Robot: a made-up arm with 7 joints.
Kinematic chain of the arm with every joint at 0, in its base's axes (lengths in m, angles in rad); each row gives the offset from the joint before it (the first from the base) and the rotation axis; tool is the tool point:
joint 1: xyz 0 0 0 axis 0 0.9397 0.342
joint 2: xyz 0 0 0 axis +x
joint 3: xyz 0 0 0 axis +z
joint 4: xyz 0.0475 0 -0.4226 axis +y
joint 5: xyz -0.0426 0 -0.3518 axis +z
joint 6: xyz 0 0 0 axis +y
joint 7: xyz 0 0 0 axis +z
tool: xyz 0 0 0
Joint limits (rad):
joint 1: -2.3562..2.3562
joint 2: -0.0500..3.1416
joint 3: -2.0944..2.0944
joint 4: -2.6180..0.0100
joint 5: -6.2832..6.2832
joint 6: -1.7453..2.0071
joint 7: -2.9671..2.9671
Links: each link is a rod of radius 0.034 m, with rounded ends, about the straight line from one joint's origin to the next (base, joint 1, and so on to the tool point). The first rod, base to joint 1, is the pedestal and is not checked.
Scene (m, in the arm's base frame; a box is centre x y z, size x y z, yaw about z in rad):
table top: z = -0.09
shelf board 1: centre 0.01 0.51 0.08 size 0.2 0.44 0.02 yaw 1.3
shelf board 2: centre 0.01 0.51 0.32 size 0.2 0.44 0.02 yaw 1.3
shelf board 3: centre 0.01 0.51 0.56 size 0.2 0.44 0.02 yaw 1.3
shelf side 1: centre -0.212 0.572 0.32 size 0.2 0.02 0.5 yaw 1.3
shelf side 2: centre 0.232 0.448 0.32 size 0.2 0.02 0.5 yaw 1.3
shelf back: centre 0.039 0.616 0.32 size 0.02 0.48 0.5 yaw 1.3
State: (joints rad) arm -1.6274 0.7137 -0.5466 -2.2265 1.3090 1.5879 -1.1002
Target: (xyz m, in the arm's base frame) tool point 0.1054 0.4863 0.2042
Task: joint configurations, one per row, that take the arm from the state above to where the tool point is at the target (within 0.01 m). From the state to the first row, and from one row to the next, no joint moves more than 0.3 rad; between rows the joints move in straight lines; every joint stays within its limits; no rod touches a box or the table.
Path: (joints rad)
1: -1.8703 0.8041 -0.5526 -2.3388 1.1239 1.7276 -1.2036
2: -2.1133 0.8945 -0.5585 -2.4510 0.9389 1.8674 -1.3070
3: -2.3562 0.9850 -0.5645 -2.5633 0.7538 2.0071 -1.4104
4: -2.2478 1.2447 -0.6573 -2.5551 0.8331 1.9472 -1.3661
5: -2.1393 1.5044 -0.7501 -2.5469 0.9125 1.8873 -1.3218
6: -2.0309 1.7641 -0.8429 -2.5387 0.9918 1.8274 -1.2775
7: -1.9224 2.0238 -0.9357 -2.5305 1.0711 1.7676 -1.2331
8: -1.8140 2.2835 -1.0285 -2.5223 1.1504 1.7077 -1.1888
9: -1.7055 2.5433 -1.1213 -2.5141 1.2297 1.6478 -1.1445
10: -1.5971 2.8030 -1.2142 -2.5059 1.3090 1.5879 -1.1002
11: -1.5583 2.7204 -1.3037 -2.2906 1.3090 1.5879 -1.1002
12: -1.5196 2.6378 -1.3931 -2.0754 1.3090 1.5879 -1.1002
13: -1.4809 2.5552 -1.4826 -1.8601 1.3090 1.5879 -1.1002

